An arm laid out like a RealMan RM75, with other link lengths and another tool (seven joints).
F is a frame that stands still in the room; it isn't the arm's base.
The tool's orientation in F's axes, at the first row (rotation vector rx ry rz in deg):
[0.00 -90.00 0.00]
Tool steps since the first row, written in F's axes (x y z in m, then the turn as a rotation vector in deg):
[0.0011 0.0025 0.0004 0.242 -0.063 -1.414]
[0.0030 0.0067 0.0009 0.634 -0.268 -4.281]
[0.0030 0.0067 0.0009 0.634 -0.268 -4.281]
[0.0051 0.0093 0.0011 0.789 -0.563 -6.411]
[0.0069 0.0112 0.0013 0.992 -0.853 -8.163]
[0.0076 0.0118 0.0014 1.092 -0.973 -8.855]
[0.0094 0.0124 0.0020 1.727 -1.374 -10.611]
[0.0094 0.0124 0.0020 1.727 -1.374 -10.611]
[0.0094 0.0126 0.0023 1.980 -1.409 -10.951]
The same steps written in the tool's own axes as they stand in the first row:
[0.0004 0.0025 -0.0011 -1.414 -0.063 -0.242]
[0.0009 0.0067 -0.0030 -4.281 -0.268 -0.634]
[0.0009 0.0067 -0.0030 -4.281 -0.268 -0.634]
[0.0011 0.0093 -0.0051 -6.411 -0.563 -0.789]
[0.0013 0.0112 -0.0069 -8.163 -0.853 -0.992]
[0.0014 0.0118 -0.0076 -8.855 -0.973 -1.092]
[0.0020 0.0124 -0.0094 -10.611 -1.374 -1.727]
[0.0020 0.0124 -0.0094 -10.611 -1.374 -1.727]
[0.0023 0.0126 -0.0094 -10.951 -1.409 -1.980]

